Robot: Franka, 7 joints.
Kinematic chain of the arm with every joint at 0, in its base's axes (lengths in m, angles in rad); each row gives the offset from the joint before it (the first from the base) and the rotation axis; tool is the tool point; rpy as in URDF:
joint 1: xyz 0 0 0.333 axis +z
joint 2: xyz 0 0 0 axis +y
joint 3: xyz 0 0 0.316 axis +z
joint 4: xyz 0.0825 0 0 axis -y
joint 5: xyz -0.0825 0 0.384 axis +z
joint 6: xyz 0 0 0 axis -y
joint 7: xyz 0.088 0 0 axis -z
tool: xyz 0 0 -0.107 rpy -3.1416 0 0
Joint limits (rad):
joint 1: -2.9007..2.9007
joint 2: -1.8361..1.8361
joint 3: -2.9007..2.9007
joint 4: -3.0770..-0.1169
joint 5: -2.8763..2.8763
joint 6: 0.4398..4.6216
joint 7: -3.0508..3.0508
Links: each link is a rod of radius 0.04 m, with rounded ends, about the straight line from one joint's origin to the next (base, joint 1, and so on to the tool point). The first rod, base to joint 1, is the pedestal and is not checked.
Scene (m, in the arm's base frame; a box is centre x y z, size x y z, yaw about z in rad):
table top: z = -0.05
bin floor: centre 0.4 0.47 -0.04 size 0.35 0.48 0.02 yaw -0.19
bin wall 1: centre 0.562 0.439 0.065 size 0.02 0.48 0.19 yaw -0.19
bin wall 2: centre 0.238 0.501 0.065 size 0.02 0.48 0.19 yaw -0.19
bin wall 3: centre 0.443 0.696 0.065 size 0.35 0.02 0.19 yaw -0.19
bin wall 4: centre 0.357 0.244 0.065 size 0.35 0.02 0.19 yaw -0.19
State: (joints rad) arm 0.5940 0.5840 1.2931 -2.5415 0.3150 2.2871 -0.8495
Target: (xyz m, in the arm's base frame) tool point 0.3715 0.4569 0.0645
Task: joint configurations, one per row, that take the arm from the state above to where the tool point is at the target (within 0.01 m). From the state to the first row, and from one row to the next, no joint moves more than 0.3 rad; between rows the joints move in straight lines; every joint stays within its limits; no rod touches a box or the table.
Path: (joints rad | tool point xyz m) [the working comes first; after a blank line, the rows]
Joints at the target: 0.2198 0.9681 0.6521 -1.9112 0.3200 2.5272 -0.8495
Straight joint move there: touches bin wall 2.

1: 0.3666 0.4560 1.0299 -2.3102 0.3172 2.3404 -0.8495 | 0.0654 0.4994 0.2314
2: 0.1393 0.3281 0.7668 -2.0790 0.3195 2.3937 -0.8495 | 0.3715 0.4569 0.3204
3: 0.1661 0.5414 0.7286 -2.0230 0.3197 2.4382 -0.8495 | 0.3868 0.4621 0.2445
4: 0.1930 0.7548 0.6903 -1.9671 0.3198 2.4827 -0.8495 | 0.3877 0.4626 0.1579
5: 0.2198 0.9681 0.6521 -1.9112 0.3200 2.5272 -0.8495 | 0.3715 0.4569 0.0645

